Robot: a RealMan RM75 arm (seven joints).
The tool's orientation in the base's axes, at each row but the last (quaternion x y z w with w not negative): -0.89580, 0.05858, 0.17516, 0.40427; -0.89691, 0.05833, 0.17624, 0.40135; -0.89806, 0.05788, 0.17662, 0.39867; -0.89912, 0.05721, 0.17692, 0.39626; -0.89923, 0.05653, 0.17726, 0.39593; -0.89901, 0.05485, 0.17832, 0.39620; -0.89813, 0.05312, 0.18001, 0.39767; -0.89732, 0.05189, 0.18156, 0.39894; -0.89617, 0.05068, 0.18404, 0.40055; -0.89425, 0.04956, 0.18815, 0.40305; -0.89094, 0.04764, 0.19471, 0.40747; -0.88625, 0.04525, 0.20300, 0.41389
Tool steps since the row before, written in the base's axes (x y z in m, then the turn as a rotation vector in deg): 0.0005, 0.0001, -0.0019, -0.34, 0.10, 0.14; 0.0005, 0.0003, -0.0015, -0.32, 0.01, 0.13; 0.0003, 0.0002, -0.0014, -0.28, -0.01, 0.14; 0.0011, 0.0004, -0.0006, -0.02, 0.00, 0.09; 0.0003, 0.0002, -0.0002, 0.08, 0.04, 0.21; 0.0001, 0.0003, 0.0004, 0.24, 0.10, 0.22; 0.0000, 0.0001, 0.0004, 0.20, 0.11, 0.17; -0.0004, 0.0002, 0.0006, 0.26, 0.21, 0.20; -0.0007, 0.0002, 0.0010, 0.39, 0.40, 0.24; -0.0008, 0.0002, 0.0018, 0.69, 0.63, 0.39; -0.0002, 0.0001, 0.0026, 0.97, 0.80, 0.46; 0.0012, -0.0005, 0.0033, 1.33, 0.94, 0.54
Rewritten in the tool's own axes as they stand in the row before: 0.0012, 0.0011, 0.0011, -0.36, -0.08, 0.08; 0.0010, 0.0007, 0.0010, -0.34, -0.02, 0.01; 0.0008, 0.0008, 0.0009, -0.31, -0.02, -0.02; 0.0013, -0.0001, 0.0004, -0.05, -0.06, -0.05; 0.0004, -0.0001, 0.0002, 0.00, -0.19, -0.12; 0.0000, -0.0005, -0.0001, 0.15, -0.28, -0.13; -0.0001, -0.0003, -0.0002, 0.13, -0.24, -0.08; -0.0006, -0.0005, -0.0001, 0.18, -0.34, -0.04; -0.0010, -0.0007, -0.0003, 0.30, -0.53, 0.04; -0.0014, -0.0012, -0.0007, 0.53, -0.86, 0.03; -0.0012, -0.0019, -0.0014, 0.77, -1.09, 0.02; -0.0003, -0.0023, -0.0027, 1.08, -1.33, -0.03
